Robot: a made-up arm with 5 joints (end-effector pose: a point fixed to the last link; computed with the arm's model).
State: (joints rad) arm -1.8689 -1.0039 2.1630 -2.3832 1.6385
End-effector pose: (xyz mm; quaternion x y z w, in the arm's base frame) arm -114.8 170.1 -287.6 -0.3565 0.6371 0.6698 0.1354
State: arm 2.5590 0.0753 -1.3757 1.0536 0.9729
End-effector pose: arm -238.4 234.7 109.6 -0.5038 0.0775 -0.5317 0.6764
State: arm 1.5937 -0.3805 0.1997 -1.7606 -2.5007
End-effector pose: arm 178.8 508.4 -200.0 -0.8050 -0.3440 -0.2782 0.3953
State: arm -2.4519 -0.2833 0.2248 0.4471 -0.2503
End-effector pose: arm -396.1 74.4 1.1 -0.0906 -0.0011 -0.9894 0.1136
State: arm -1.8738 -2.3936 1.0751 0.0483 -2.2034
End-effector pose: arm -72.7 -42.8 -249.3 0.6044 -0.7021 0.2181 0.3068
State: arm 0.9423 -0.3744 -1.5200 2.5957 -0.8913
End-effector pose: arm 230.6 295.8 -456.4 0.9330 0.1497 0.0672 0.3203
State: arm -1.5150 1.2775 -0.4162 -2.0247 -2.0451
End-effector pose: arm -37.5 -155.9 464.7 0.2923 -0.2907 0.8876 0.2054
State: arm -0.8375 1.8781 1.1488 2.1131 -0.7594
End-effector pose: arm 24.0 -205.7 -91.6 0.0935 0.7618 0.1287 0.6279
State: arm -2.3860 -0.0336 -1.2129 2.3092 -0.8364
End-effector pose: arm -433.0 -209.0 -285.9 -0.1466 -0.9003 -0.3534 0.2075
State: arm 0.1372 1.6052 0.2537 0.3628 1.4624
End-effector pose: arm -161.0 -160.9 233.4 -0.4501 -0.6965 0.3222 0.4565
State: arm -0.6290 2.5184 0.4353 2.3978 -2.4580
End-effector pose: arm -125.4 -111.7 266.3 -0.4965 0.3659 -0.7509 0.2361
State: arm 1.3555 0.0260 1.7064 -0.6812 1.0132
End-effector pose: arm 352.8 -12.1 -53.9 0.2210 0.2529 0.3103 0.8893
